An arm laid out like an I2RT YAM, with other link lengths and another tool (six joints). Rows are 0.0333 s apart.
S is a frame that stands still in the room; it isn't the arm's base.
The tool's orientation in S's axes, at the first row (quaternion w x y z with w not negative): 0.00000, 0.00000, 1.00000, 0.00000
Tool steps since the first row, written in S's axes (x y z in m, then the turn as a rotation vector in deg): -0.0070, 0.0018, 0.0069, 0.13, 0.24, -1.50; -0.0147, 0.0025, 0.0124, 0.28, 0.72, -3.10; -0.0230, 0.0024, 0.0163, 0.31, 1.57, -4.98; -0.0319, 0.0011, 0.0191, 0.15, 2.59, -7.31; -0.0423, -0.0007, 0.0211, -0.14, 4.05, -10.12; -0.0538, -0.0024, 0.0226, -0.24, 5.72, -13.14; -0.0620, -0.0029, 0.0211, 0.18, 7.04, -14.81; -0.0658, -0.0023, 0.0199, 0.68, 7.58, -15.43; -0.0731, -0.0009, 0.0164, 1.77, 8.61, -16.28; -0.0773, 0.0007, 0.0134, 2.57, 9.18, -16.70
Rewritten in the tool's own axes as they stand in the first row. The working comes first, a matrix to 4 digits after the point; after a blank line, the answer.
The tool's axes in the first row as the columns of a matrix, in S's axes (used below as rounded here):
-1.0000, 0.0000, 0.0000
0.0000, 1.0000, 0.0000
0.0000, 0.0000, -1.0000

0.0070, 0.0018, -0.0069, -0.13, 0.24, 1.50; 0.0147, 0.0025, -0.0124, -0.28, 0.72, 3.10; 0.0230, 0.0024, -0.0163, -0.31, 1.57, 4.98; 0.0319, 0.0011, -0.0191, -0.15, 2.59, 7.31; 0.0423, -0.0007, -0.0211, 0.14, 4.05, 10.12; 0.0538, -0.0024, -0.0226, 0.24, 5.72, 13.14; 0.0620, -0.0029, -0.0211, -0.18, 7.04, 14.81; 0.0658, -0.0023, -0.0199, -0.68, 7.58, 15.43; 0.0731, -0.0009, -0.0164, -1.77, 8.61, 16.28; 0.0773, 0.0007, -0.0134, -2.57, 9.18, 16.70
